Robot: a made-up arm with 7 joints. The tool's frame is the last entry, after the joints.
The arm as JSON. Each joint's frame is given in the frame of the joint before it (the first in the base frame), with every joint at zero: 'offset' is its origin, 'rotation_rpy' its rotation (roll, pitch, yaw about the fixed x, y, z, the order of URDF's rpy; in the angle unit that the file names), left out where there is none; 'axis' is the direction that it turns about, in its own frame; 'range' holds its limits. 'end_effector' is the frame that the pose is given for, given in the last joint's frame.
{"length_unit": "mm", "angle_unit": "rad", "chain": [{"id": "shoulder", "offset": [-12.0, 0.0, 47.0], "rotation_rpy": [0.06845, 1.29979, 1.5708], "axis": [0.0, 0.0, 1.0], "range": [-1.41, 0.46]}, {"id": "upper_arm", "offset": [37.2, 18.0, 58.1], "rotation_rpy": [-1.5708, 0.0, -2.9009], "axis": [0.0, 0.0, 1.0], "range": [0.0, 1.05]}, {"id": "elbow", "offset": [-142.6, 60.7, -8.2], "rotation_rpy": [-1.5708, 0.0, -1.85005], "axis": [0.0, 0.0, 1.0], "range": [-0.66, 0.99]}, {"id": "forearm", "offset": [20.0, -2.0, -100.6], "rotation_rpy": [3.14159, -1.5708, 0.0], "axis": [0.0, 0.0, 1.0], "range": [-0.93, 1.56]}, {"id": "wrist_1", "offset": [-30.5, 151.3, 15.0], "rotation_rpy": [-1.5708, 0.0, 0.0], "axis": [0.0, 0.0, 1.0], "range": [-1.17, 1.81]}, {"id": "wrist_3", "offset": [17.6, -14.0, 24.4], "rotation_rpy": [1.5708, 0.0, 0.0], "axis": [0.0, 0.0, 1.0], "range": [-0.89, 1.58]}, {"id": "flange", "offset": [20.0, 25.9, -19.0], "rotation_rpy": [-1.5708, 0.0, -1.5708], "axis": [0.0, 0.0, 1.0], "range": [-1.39, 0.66]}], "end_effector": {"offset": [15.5, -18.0, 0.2], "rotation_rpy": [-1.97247, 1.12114, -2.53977]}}
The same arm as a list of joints. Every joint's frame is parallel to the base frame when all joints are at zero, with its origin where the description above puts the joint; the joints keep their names.
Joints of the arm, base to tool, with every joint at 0 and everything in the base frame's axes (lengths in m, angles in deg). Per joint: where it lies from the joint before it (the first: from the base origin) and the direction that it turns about. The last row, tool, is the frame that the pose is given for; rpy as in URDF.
shoulder: offset -0.012 0 0.047 axis 0.068403 0.961235 0.26711
upper_arm: offset -0.014 0.067 -0.02 axis 0.968889 -0.0002 -0.247497
elbow: offset -0.046 -0.019 -0.147 axis 0.247497 -0.0001 0.968889
forearm: offset -0.023 0.02 -0.098 axis 0.0002 1 0
wrist_1: offset 0.1391 0.015 -0.067 axis 0.968889 -0.0002 -0.247497
wrist_3: offset 0.028 0.014 0.011 axis 0.0002 1 0
flange: offset 0.03 -0.019 0.013 axis 0.247497 -0.0001 0.968889
tool: offset -0.015 0.018 0.004 rpy -82.47 74 63.19
Joint limits (deg, base to tool): -80.79..26.36 0..60.16 -37.82..56.72 -53.29..89.38 -67.04..103.71 -50.99..90.53 -79.64..37.82

